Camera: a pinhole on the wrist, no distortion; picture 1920 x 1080 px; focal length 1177.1 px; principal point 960.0 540.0 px. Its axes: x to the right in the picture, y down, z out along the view. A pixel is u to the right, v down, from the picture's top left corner.
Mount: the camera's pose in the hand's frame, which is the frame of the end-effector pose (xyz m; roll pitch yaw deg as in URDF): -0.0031 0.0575 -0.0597 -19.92 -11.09 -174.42
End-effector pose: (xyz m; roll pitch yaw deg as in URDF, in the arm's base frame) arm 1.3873 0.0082 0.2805 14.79 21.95 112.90
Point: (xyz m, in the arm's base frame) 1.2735 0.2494 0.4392
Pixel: 459 124
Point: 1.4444 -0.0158 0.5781
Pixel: 1860 197
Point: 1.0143 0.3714 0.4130
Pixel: outside the picture
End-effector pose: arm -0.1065 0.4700 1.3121 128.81 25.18 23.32
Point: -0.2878 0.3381 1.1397
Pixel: 1754 1044
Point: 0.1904 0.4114 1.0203
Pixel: 60 478
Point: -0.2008 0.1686 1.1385
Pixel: 1563 402
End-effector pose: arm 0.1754 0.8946 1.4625 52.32 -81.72 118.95
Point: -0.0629 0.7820 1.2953
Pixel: behind the camera
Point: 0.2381 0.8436 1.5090
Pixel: 867 258
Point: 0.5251 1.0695 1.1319
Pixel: outside the picture
